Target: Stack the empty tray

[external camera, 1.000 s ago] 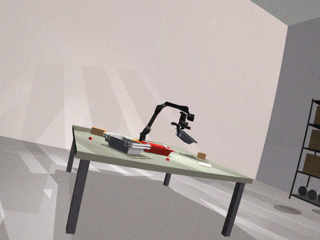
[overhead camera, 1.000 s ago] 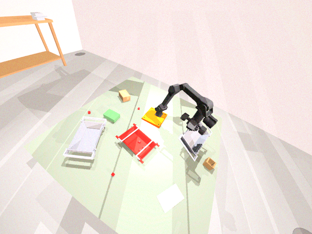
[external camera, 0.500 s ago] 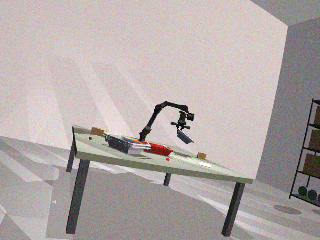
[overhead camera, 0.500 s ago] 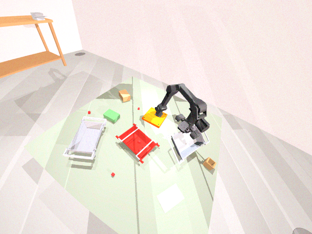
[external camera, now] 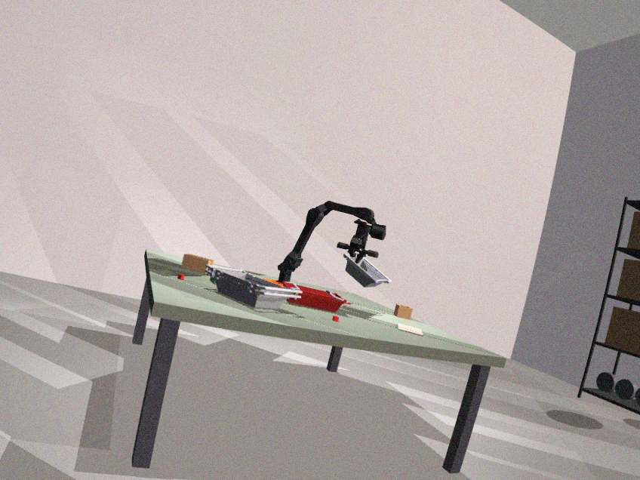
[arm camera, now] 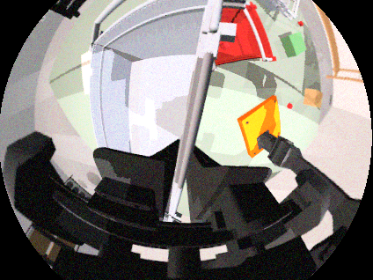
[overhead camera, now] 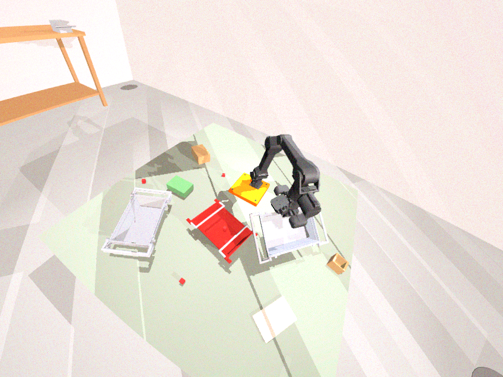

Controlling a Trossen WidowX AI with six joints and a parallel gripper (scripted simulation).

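My gripper tip is now 5 cm to the right of the grey tray and 5 cm short of it. The rest, counted from my gripper tip: white sheet (32 cm ahead, 18 cm below, 16 cm to the left); then tan box (34 cm to the left, 17 cm below, 3 cm behind); then red block (21 cm to the right, 17 cm below, 11 cm ahead).
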